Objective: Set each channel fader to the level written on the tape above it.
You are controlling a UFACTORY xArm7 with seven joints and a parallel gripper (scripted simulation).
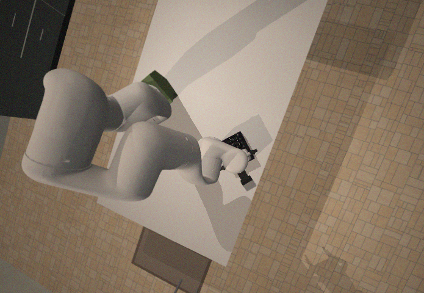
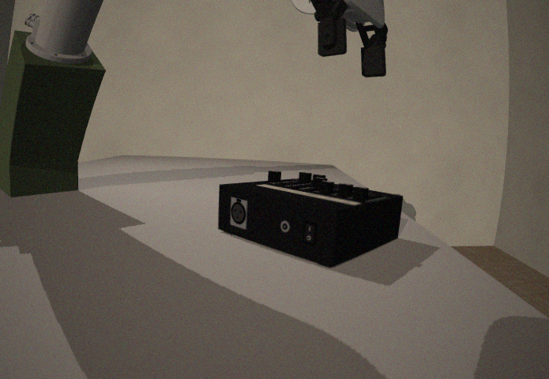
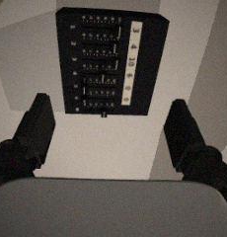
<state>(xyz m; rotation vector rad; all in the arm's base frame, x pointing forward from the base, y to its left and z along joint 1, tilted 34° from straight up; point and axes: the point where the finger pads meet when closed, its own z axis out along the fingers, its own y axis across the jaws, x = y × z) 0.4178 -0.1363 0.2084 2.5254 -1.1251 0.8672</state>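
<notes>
Now: hand 70 mm past the master fader cap, 90 mm to the right of it and 140 mm above it.
</notes>
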